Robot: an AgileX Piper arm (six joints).
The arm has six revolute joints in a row. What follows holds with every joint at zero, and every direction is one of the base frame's. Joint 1 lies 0.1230 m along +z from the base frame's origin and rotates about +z. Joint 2 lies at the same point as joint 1 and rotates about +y. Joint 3 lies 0.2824 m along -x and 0.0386 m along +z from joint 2 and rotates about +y. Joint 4 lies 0.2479 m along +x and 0.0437 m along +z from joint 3 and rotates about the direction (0.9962, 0, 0.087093). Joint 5 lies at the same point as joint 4 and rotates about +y. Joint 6 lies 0.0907 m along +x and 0.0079 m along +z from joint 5 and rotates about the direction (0.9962, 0, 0.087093). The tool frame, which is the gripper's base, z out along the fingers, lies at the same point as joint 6; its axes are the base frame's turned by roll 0.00, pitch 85.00 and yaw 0.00 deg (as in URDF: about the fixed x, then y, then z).
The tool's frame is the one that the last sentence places.
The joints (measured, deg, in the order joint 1, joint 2, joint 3, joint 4, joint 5, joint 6), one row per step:
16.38, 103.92, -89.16, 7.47, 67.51, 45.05
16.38, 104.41, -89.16, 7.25, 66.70, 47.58
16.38, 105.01, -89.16, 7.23, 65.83, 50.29
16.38, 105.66, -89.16, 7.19, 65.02, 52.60
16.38, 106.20, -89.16, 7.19, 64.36, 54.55
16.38, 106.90, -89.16, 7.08, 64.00, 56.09
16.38, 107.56, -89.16, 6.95, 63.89, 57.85
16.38, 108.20, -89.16, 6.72, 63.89, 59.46
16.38, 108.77, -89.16, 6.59, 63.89, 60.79
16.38, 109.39, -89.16, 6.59, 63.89, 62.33
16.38, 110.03, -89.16, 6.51, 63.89, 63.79
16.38, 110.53, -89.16, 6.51, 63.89, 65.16
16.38, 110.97, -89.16, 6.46, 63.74, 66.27
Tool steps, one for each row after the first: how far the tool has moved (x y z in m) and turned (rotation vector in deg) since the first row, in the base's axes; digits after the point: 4 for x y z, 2 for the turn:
0.0026, 0.0004, -0.0030, 0.32, 0.08, -2.51
0.0054, 0.0011, -0.0067, 0.87, 0.30, -5.23
0.0082, 0.0018, -0.0107, 1.29, 0.54, -7.56
0.0105, 0.0024, -0.0141, 1.68, 0.77, -9.52
0.0127, 0.0029, -0.0188, 1.73, 1.32, -11.04
0.0144, 0.0032, -0.0232, 1.72, 2.08, -12.74
0.0159, 0.0033, -0.0277, 1.55, 2.86, -14.26
0.0172, 0.0034, -0.0316, 1.43, 3.55, -15.53
0.0184, 0.0038, -0.0359, 1.44, 4.37, -17.04
0.0197, 0.0041, -0.0403, 1.33, 5.16, -18.46
0.0207, 0.0043, -0.0438, 1.33, 5.83, -19.81
0.0218, 0.0046, -0.0468, 1.33, 6.24, -20.90

